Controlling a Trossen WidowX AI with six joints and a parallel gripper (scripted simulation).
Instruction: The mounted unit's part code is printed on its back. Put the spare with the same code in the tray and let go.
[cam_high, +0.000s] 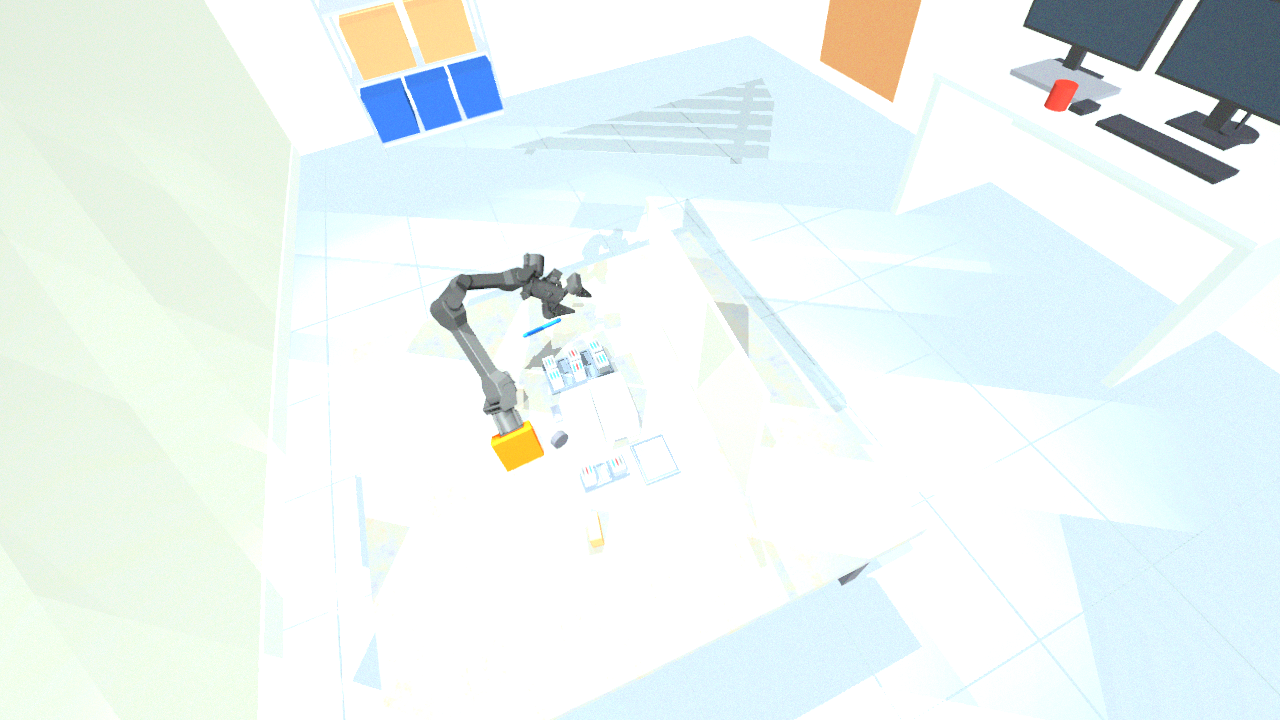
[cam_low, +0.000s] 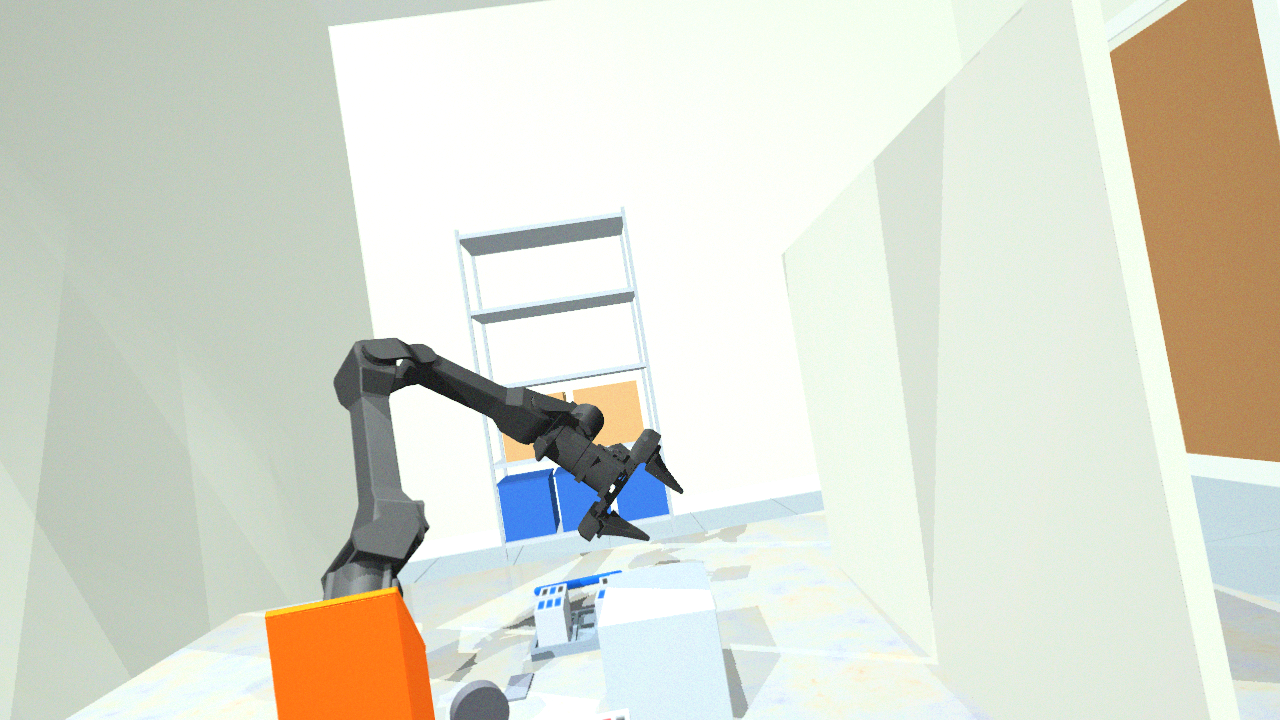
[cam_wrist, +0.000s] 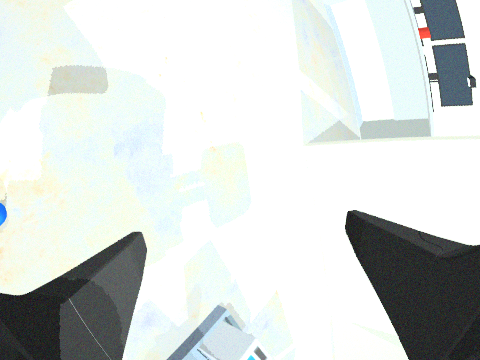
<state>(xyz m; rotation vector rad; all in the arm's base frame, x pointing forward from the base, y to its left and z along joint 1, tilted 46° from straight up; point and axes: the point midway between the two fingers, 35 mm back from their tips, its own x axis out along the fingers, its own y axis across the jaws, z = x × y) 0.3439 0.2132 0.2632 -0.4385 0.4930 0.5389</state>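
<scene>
My gripper tip is now 52 cm to the left of the pale rack, 20 cm past it and 9 cm above it. Round my gripper tip: light blue tray (56 cm to the right, 9 cm below, 6 cm behind); tall pale panel (43 cm to the right, 15 cm ahead, 13 cm above).
</scene>
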